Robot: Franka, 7 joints.
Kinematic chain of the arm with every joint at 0, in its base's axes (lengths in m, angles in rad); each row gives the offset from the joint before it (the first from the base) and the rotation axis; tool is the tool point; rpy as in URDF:
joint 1: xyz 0 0 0.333 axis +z
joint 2: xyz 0 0 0 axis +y
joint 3: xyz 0 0 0.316 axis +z
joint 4: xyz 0.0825 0 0 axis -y
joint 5: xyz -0.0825 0 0.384 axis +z
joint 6: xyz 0 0 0 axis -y
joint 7: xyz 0.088 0 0 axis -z
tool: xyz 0 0 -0.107 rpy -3.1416 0 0
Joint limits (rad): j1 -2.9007..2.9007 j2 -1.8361..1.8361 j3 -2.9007..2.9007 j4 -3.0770..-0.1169 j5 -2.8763..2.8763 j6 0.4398..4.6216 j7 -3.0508..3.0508
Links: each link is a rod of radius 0.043 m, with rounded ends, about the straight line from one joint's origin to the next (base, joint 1, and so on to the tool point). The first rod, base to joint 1, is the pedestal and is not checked.
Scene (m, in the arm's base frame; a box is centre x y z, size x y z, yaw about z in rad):
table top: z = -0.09
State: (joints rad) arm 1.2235 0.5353 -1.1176 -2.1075 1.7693 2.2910 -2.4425
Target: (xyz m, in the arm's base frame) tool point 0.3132 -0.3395 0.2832
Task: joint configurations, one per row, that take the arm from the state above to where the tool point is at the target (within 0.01 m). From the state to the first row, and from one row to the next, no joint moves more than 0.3 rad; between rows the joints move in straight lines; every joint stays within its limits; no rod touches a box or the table.
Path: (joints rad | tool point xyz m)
1: 1.0071 0.5617 -1.3350 -2.3038 1.7688 2.3659 -2.4425 | 0.5004 -0.1626 0.2865
2: 0.7907 0.5882 -1.5525 -2.5001 1.7682 2.4408 -2.4425 | 0.3132 -0.3395 0.2832

